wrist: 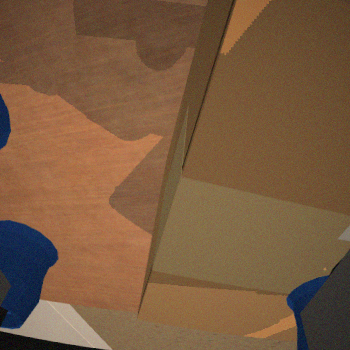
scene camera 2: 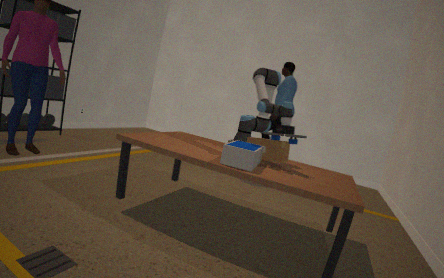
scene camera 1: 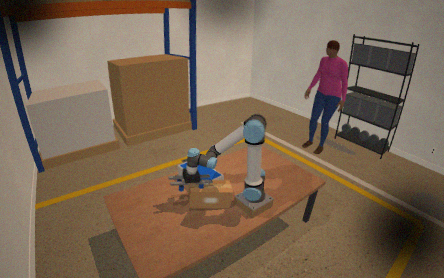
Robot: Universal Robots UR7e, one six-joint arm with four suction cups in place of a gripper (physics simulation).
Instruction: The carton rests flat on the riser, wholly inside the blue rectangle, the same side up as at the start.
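Places are measured from the arm's base along level axes (x back, y right, z up), in centimetres.
Pixels of known places: hand at its tool point: (wrist: 169, 207) (scene camera 2: 283, 142) (scene camera 1: 190, 186).
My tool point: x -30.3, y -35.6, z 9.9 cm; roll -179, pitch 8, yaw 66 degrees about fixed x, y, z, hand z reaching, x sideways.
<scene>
Ahead of a thing's pixels: the offset from my tool point to its top centre. Level surfaces: height alone.
The brown carton {dx +7.8, dy +11.5, dz +1.3 cm} (scene camera 1: 211, 196) (scene camera 2: 273, 149) (wrist: 267, 132) hangs a little above the wooden table {dz -17.5 cm} (scene camera 1: 156, 239) (scene camera 2: 306, 179) and casts a shadow beneath it. My suction gripper (scene camera 1: 190, 180) (scene camera 2: 283, 135) sits on the carton's top near one corner and holds it. The carton's white label faces sideways in scene camera 1. The grey riser {dx -18.3, dy +23.3, dz -5.5 cm} (scene camera 1: 220, 177) (scene camera 2: 240, 158) stands right beside the carton. Its blue rectangle {dx -18.3, dy +23.3, dz -5.5 cm} (scene camera 1: 205, 171) (scene camera 2: 244, 145) is bare, partly hidden by my wrist in scene camera 1. In the wrist view, blue cups (wrist: 21, 271) show at the edges.
A person in a pink top (scene camera 1: 328, 86) (scene camera 2: 45, 51) stands by a black shelf rack (scene camera 1: 381, 39). A person in a blue top (scene camera 2: 287, 89) stands behind the arm. A large cardboard box (scene camera 1: 150, 92), a grey crate (scene camera 1: 72, 119) and a blue rack post (scene camera 1: 193, 59) stand at the back.
</scene>
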